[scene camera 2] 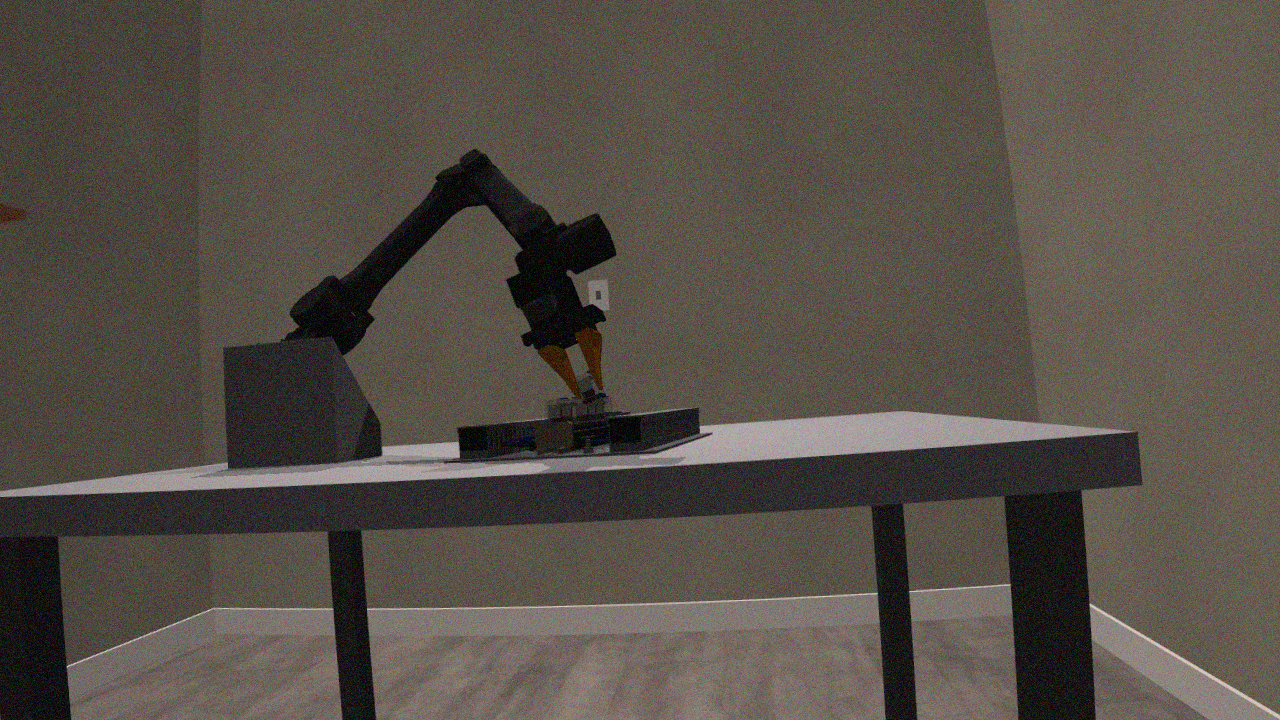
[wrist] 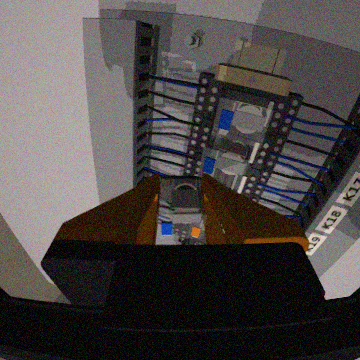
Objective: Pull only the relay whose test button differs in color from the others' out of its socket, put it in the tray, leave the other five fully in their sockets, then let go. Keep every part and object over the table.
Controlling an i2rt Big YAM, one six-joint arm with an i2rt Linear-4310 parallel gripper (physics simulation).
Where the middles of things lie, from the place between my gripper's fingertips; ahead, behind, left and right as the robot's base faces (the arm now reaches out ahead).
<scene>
Right now the beige end block [wrist: 266, 81] is 5 cm to the right of my hand, 5 cm below it and 4 cm behind it. The rest, counted from my hand: panel [scene camera 2: 602, 450] (7 cm to the left, 7 cm below, 1 cm behind).
</scene>
